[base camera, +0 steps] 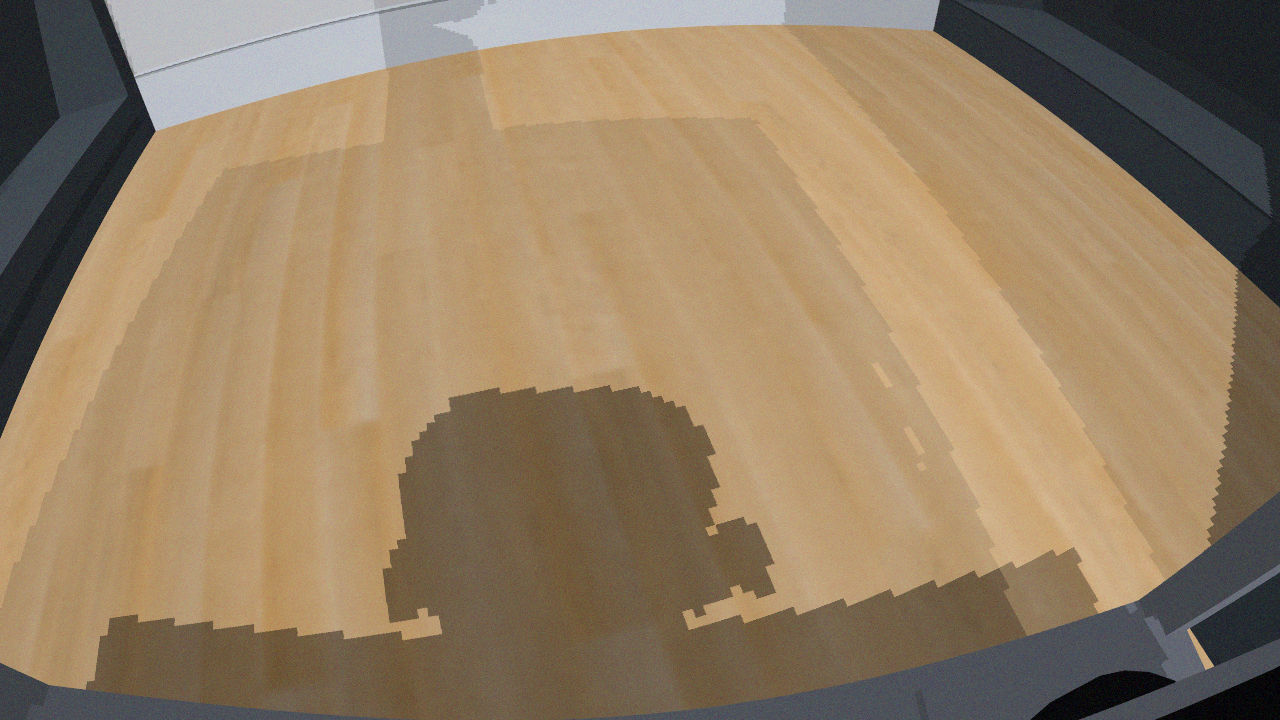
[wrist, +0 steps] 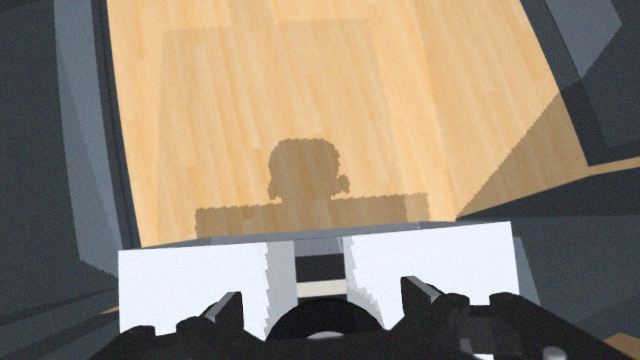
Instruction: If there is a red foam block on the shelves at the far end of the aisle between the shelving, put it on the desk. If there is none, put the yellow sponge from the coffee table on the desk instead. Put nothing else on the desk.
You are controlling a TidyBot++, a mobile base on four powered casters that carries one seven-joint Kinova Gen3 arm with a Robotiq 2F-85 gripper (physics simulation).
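Frame: origin at the arm's base, x ahead, y left, z up, level; millimetres.
Where they show: gripper, between the fingertips: (wrist: 322,302).
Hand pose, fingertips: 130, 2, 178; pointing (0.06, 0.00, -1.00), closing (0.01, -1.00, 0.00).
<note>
After its pixels a point has its place, as x, y, z.
My gripper (wrist: 322,302) @[130, 2, 178] is open and empty, with its two dark fingers wide apart above the robot's own white base (wrist: 195,280) @[111, 152, -14] in the wrist view. Dark shelving shows on the left (base camera: 85,116) @[834, 649, -321] (wrist: 75,125) @[449, 594, -321] and on the right (base camera: 1127,116) @[731, -723, -330] (wrist: 575,55) @[571, -771, -321]. The parts of the shelves in view hold no visible object. The red foam block, the yellow sponge, the coffee table and the desk do not show in either view.
The wooden floor (base camera: 626,268) @[503, -40, -397] (wrist: 300,90) @[529, 15, -397] runs between the shelving units. A white wall (base camera: 241,26) @[959, 443, -286] closes the far end in the base view. Shadows of the robot lie on the floor. The shelving stands close on both sides of the base.
</note>
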